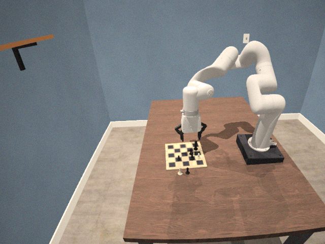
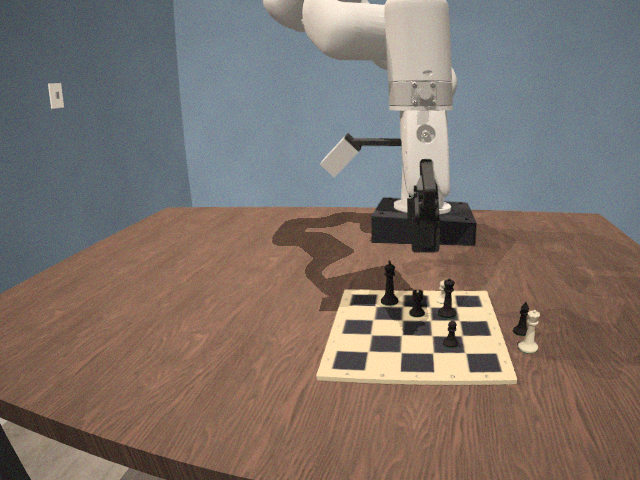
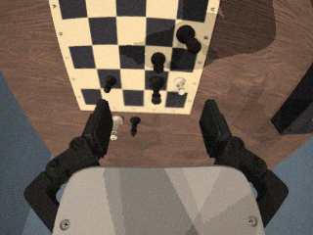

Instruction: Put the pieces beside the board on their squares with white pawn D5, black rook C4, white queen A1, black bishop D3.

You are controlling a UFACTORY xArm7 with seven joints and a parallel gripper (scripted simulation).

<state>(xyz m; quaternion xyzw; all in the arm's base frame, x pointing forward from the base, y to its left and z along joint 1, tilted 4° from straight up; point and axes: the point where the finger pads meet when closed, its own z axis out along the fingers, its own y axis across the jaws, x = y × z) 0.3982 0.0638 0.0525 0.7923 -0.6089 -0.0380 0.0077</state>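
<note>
Right now my hand is 4 cm short of the white queen, 15 cm to the right of it and 10 cm above it. Also, from my hand: black pawn (6 cm ahead, 5 cm to the left, 10 cm below); white pawn (5 cm behind, 3 cm to the left, 10 cm below); chessboard (4 cm ahead, 12 cm below).
</note>
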